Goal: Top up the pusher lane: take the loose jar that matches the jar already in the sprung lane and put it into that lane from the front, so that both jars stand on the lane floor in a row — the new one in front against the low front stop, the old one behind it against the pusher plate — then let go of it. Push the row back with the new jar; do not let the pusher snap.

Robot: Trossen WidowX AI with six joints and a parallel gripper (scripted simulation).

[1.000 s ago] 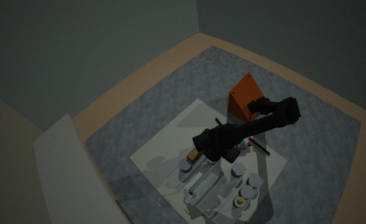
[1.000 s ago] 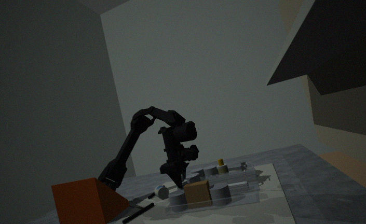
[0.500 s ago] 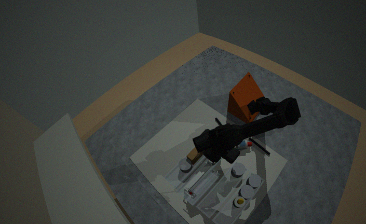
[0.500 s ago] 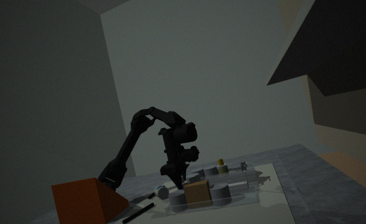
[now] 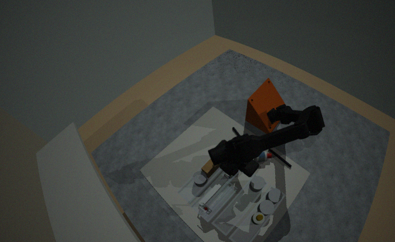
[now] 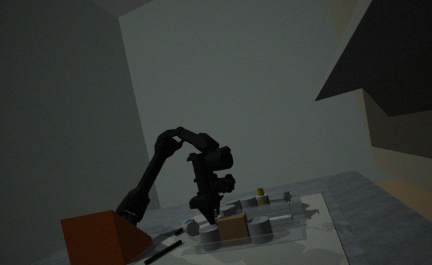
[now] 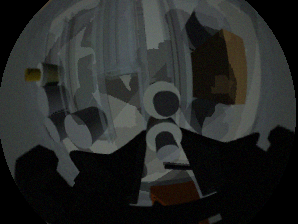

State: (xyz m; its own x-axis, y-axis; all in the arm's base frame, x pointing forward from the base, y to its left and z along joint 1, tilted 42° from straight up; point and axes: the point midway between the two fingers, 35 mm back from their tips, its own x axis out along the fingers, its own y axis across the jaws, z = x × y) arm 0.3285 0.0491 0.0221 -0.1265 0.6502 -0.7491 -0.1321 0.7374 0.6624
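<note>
Right now the brown box is 90 mm ahead of my gripper tip and 70 mm to the right of it. From my gripper tip the other things lie so: sprung lane (140 mm ahead, 40 mm to the left, 20 mm below).
</note>
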